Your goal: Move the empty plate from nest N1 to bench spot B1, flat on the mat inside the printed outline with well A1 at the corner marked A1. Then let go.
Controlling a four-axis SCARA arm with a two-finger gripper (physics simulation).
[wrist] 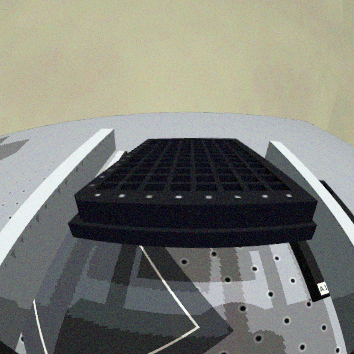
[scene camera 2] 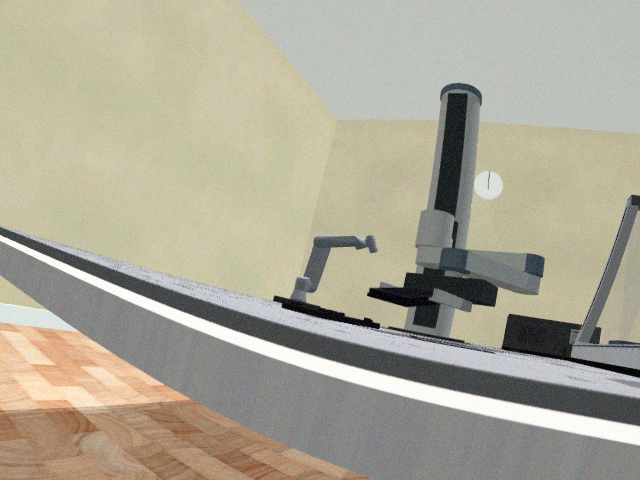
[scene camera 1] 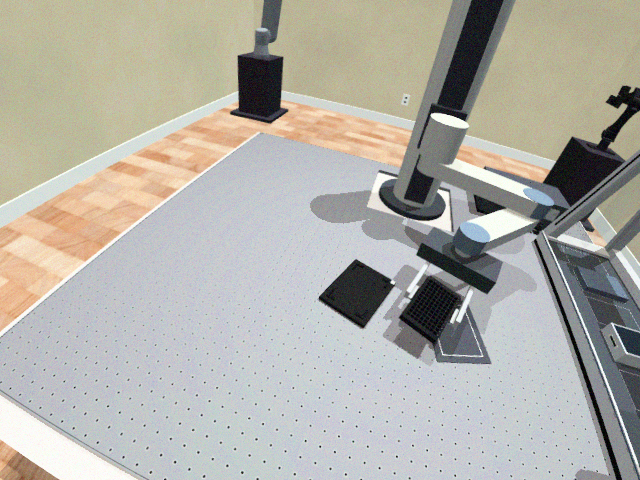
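Where they show: gripper, fingertip midpoint: [wrist: 192,146] [scene camera 2: 406,291] [scene camera 1: 430,309]; arm's base, link origin: [scene camera 1: 411,200].
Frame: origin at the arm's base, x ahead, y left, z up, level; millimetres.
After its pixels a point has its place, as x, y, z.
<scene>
The black empty plate [scene camera 1: 431,308] @(567, 53, 87) [scene camera 2: 400,296] @(625, 57, 74) [wrist: 197,216] @(503, 77, 98) is held level above the bench. My gripper [scene camera 1: 433,303] @(571, 51, 89) [scene camera 2: 408,290] @(571, 51, 89) [wrist: 192,146] @(571, 51, 89) is shut on it, with one finger along each side. The plate is over bare bench and the near-left part of the B1 mat [scene camera 1: 462,342] @(571, 155, 15) [wrist: 165,310] @(503, 86, 15) in scene camera 1. Part of the mat and its white outline shows; the rest and its A1 mark are hidden. Nest N1 [scene camera 1: 357,293] @(535, -101, 25) [scene camera 2: 330,313] @(606, -64, 24), a flat black base, is vacant to the left. Its A1 label [wrist: 323,288] @(464, -23, 25) shows at lower right in the wrist view.
The arm's column [scene camera 1: 421,170] @(205, -27, 212) [scene camera 2: 452,155] @(77, 3, 596) stands behind the plate. A framed deck [scene camera 1: 563,297] @(339, 450, 38) runs along the right side, with a white-rimmed device [scene camera 1: 622,343] @(506, 504, 94) on it. A dark box [scene camera 2: 537,335] @(-34, 351, 74) stands behind. Other robots stand on black pedestals [scene camera 1: 259,85] [scene camera 1: 584,167] beyond the bench.
</scene>
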